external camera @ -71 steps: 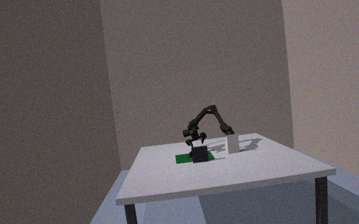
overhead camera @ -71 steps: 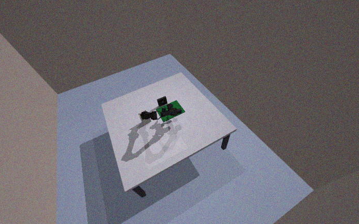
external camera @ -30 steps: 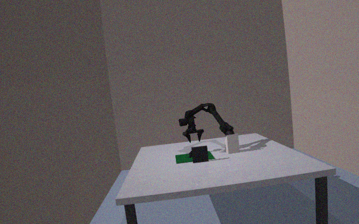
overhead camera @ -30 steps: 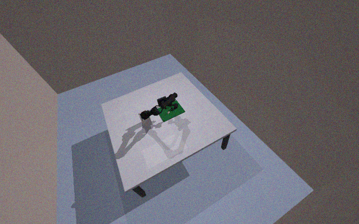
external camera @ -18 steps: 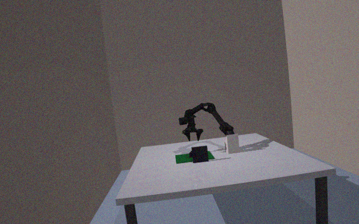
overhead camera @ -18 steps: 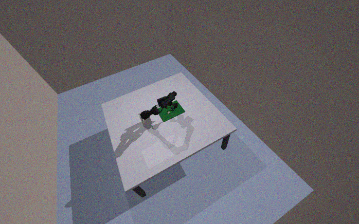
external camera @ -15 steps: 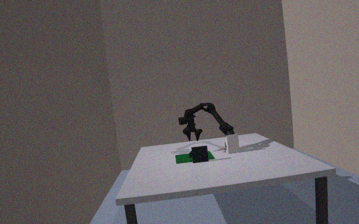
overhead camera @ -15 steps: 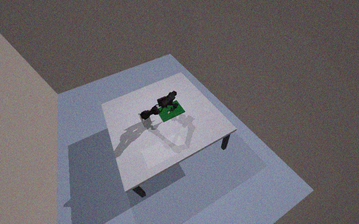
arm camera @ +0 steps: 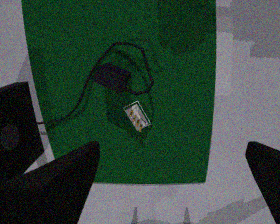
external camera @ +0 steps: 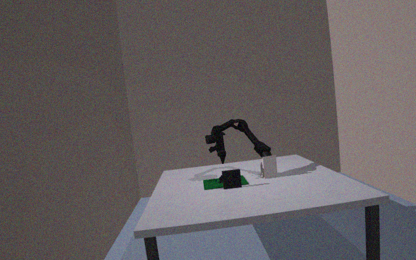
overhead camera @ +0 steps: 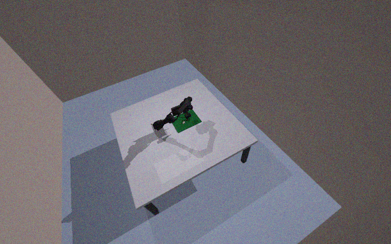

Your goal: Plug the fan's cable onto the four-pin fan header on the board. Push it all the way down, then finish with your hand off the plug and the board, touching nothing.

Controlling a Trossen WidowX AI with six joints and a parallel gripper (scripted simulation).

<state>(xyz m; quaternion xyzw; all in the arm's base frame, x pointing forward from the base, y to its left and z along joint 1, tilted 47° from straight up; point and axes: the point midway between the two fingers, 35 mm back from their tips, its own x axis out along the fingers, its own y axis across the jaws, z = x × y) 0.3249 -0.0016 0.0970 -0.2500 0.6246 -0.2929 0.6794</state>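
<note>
The dark plug lies 11 cm below my gripper tip, 6 cm to the left of it and 3 cm ahead of it. Also, from my gripper tip: black fan (20 cm to the left, 7 cm below, 2 cm behind); green board (15 cm below, 6 cm to the left, 1 cm ahead).
</note>
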